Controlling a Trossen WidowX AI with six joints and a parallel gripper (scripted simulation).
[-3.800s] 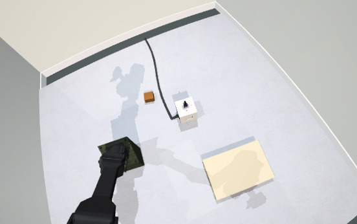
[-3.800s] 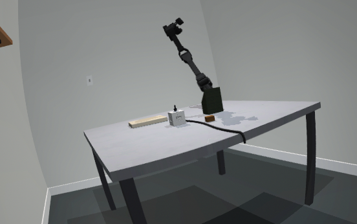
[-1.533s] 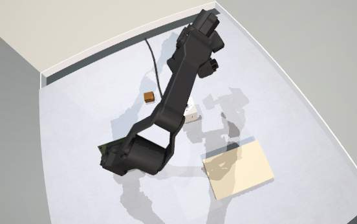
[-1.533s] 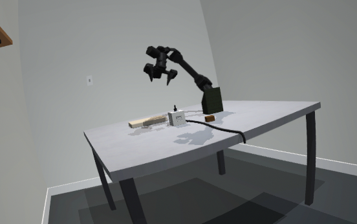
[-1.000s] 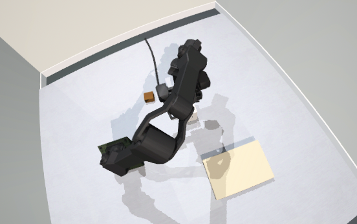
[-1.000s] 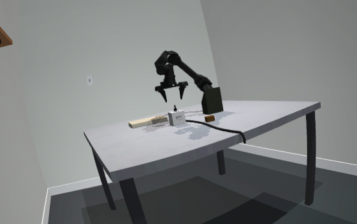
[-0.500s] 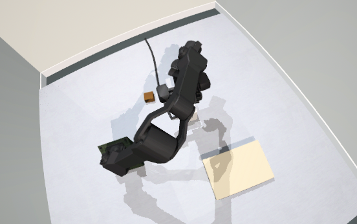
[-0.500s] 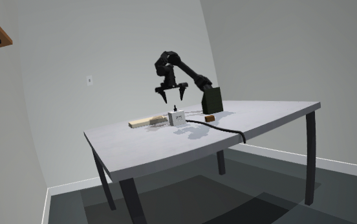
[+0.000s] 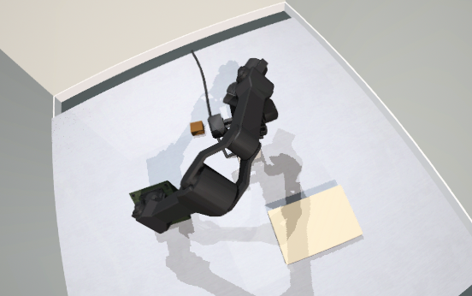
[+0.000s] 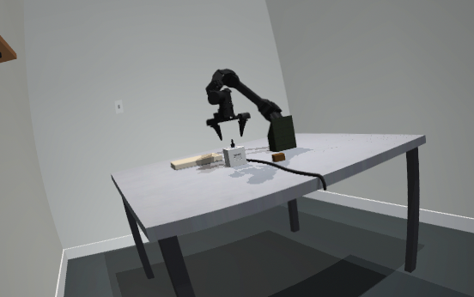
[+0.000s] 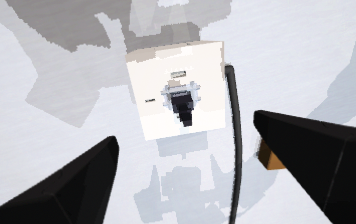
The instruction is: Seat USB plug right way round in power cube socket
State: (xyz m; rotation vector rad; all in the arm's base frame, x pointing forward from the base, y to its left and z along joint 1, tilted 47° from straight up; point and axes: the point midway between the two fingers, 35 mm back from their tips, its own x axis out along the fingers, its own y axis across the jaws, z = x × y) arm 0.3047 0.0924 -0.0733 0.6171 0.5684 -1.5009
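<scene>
Now: gripper tip 30 mm above the black USB plug. From my gripper tip the other things lie so: brown block (140 mm to the left, 140 mm behind, 100 mm below); then flat beige board (320 mm to the right, 110 mm ahead, 100 mm below).
</scene>
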